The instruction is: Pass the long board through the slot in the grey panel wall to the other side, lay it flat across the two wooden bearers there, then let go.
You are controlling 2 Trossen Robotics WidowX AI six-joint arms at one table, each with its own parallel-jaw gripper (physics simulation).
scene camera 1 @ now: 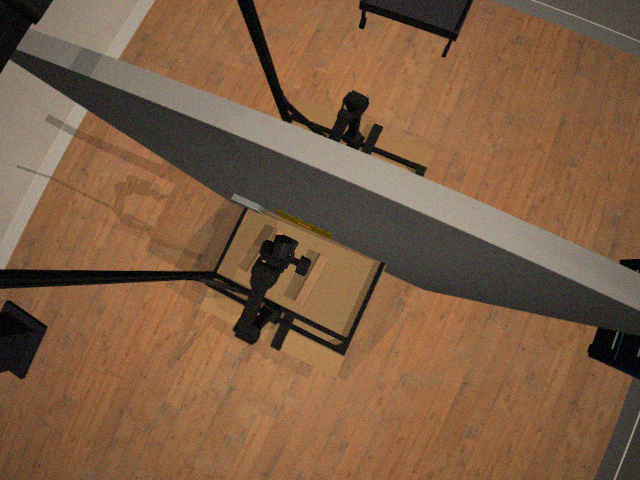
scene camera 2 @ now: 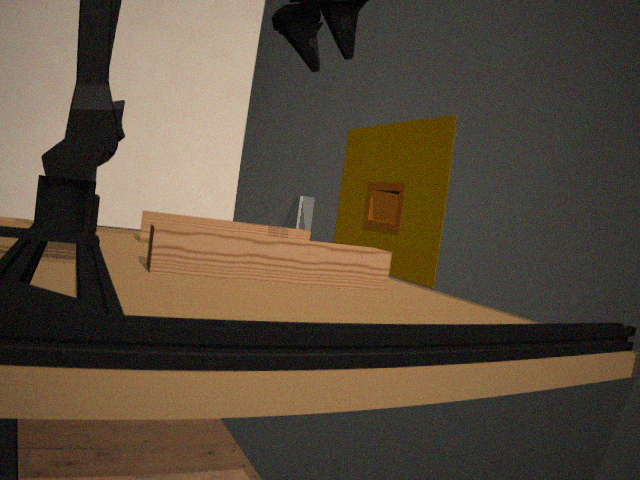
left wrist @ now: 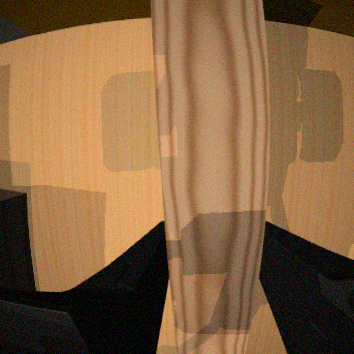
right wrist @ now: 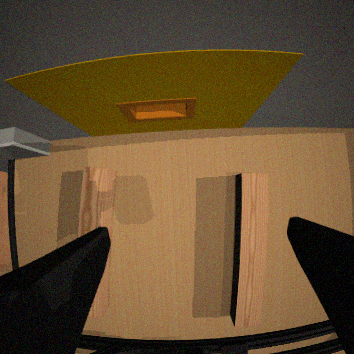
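Note:
The long board (left wrist: 215, 125) runs up the left wrist view, and my left gripper (left wrist: 208, 227) is shut on it. Its far end goes out of that view at the top. The slot (scene camera 2: 383, 206) (right wrist: 162, 110) sits in a yellow patch (scene camera 2: 408, 155) (right wrist: 225, 80) on the grey panel wall (scene camera 1: 310, 191) (scene camera 2: 532, 180). An orange-brown surface fills most of the slot; I cannot tell whether it is the board's end. My right gripper (scene camera 1: 284, 256) (scene camera 2: 332, 63) (right wrist: 199, 232) is open and empty above the two wooden bearers. One bearer (scene camera 2: 268, 258) (right wrist: 253, 250) stands parallel to the other bearer (scene camera 2: 206, 224) (right wrist: 97, 200).
A pale grey block (scene camera 1: 248, 203) (scene camera 2: 306, 211) (right wrist: 22, 142) stands by the wall at the table's left corner. A black rail (scene camera 2: 310, 345) runs along the table's (scene camera 1: 356, 279) arm side. The left arm (scene camera 1: 354, 103) stands beyond the wall, which hides its gripper in scene camera 1.

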